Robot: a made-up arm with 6 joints. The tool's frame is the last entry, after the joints. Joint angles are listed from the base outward.
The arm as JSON. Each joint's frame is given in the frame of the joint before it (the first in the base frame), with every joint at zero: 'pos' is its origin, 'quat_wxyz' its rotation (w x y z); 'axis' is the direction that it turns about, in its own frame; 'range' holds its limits. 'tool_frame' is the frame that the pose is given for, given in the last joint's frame.
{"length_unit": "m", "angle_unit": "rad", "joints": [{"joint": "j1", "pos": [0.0, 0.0, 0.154], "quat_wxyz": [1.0, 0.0, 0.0, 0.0], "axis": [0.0, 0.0, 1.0], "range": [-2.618, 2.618]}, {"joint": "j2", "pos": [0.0, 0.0, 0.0], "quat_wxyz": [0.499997, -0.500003, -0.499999, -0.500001], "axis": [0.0, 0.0, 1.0], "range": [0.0, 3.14]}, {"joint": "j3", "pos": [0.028, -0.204, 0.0], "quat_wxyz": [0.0, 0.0, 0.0, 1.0], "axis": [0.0, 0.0, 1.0], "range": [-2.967, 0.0]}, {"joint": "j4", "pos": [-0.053, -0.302, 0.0], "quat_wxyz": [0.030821, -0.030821, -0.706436, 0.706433], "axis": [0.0, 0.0, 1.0], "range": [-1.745, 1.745]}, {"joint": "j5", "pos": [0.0, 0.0, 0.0], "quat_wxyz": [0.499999, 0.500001, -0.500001, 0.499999], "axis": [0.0, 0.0, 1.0], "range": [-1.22, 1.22]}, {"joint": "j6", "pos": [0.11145, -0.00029, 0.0], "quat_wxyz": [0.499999, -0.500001, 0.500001, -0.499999], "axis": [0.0, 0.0, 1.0], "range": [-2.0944, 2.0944]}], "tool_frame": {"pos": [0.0, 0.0, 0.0], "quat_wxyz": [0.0, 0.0, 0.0, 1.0]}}
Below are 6 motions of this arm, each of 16 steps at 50 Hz.
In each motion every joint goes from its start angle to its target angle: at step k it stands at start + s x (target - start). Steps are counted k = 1, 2, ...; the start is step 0. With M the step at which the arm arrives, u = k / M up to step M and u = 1 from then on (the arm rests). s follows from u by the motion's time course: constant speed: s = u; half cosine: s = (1 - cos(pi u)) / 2; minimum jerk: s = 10 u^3 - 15 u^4 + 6 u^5.
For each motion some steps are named. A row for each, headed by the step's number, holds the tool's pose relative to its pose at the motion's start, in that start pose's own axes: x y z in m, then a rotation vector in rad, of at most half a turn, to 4 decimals.
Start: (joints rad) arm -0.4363 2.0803 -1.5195 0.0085 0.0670 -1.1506
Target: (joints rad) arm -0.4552 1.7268 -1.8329 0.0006 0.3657 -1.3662
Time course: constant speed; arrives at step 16
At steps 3, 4, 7, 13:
3: -0.0176 -0.0427 -0.0221 0.0645 -0.0248 -0.0403
4: -0.0232 -0.0564 -0.0306 0.0863 -0.0324 -0.0537
7: -0.0395 -0.0962 -0.0596 0.1523 -0.0532 -0.0941
13: -0.0682 -0.1669 -0.1316 0.2873 -0.0859 -0.1746

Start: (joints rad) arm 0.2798 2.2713 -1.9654 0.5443 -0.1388 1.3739
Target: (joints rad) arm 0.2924 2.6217 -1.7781 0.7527 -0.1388 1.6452
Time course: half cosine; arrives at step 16
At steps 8, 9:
8: -0.0439 -0.1307 0.0064 0.2448 -0.1286 0.2150
9: -0.0527 -0.1559 0.0036 0.2893 -0.1606 0.2556

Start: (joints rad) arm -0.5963 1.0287 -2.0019 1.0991 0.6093 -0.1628
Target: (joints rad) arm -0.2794 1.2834 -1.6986 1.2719 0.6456 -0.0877
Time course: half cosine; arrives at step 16
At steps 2, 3, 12, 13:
2: 0.0051 -0.0062 0.0040 0.0009 0.0167 0.0261
3: 0.0115 -0.0136 0.0088 0.0020 0.0371 0.0577
12: 0.1590 -0.1000 0.0682 0.0441 0.3965 0.5569
13: 0.1734 -0.1039 0.0708 0.0500 0.4272 0.5946

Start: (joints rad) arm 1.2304 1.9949 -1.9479 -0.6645 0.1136 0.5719
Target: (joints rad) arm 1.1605 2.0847 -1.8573 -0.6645 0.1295 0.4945
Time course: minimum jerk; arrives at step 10
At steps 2, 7, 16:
2: 0.0051 -0.0016 0.0016 0.0036 0.0115 -0.0050
7: 0.0745 -0.0246 0.0172 0.0462 0.1685 -0.0682
16: 0.0892 -0.0296 0.0191 0.0538 0.2017 -0.0805

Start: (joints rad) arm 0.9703 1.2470 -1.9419 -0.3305 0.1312 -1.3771
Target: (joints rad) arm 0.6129 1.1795 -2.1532 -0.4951 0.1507 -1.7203
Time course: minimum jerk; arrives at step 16
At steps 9, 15, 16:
9: 0.0529 -0.0695 -0.0276 0.1147 0.2234 -0.4501
15: 0.0700 -0.1141 -0.0529 0.1580 0.3725 -0.7371
16: 0.0700 -0.1143 -0.0530 0.1582 0.3734 -0.7388

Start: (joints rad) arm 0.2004 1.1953 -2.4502 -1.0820 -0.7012 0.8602
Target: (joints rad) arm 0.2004 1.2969 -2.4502 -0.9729 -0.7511 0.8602
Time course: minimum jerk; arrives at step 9
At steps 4, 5, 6, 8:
4: 0.0196 0.0037 -0.0026 0.0010 -0.0013 0.0557
5: 0.0297 0.0058 -0.0043 0.0024 -0.0021 0.0845
6: 0.0388 0.0076 -0.0059 0.0042 -0.0028 0.1104
8: 0.0485 0.0096 -0.0078 0.0067 -0.0037 0.1377

